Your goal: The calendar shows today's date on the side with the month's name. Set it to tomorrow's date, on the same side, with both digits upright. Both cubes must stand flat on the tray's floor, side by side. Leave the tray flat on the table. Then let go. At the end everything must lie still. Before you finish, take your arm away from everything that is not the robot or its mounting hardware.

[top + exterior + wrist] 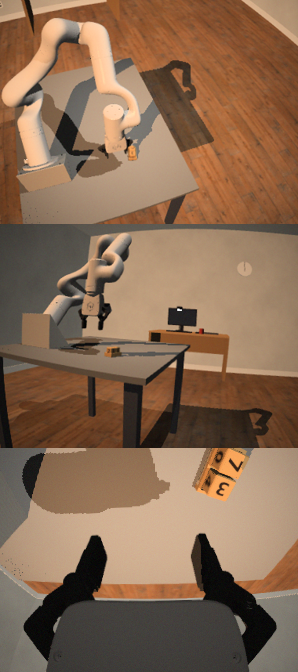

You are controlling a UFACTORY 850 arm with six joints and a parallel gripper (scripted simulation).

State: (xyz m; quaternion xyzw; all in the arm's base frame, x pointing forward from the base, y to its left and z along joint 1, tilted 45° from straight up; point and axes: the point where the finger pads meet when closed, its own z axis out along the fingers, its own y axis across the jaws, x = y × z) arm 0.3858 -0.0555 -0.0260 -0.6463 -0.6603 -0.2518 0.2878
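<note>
Now: hand 9 cm short of the orange cube, 3 cm to the right of it and 10 cm above it. Also, from my hand: calendar cube: 10 cm ahead, 6 cm to the left, 10 cm below; orange tray: 9 cm ahead, 4 cm to the left, 12 cm below.
</note>
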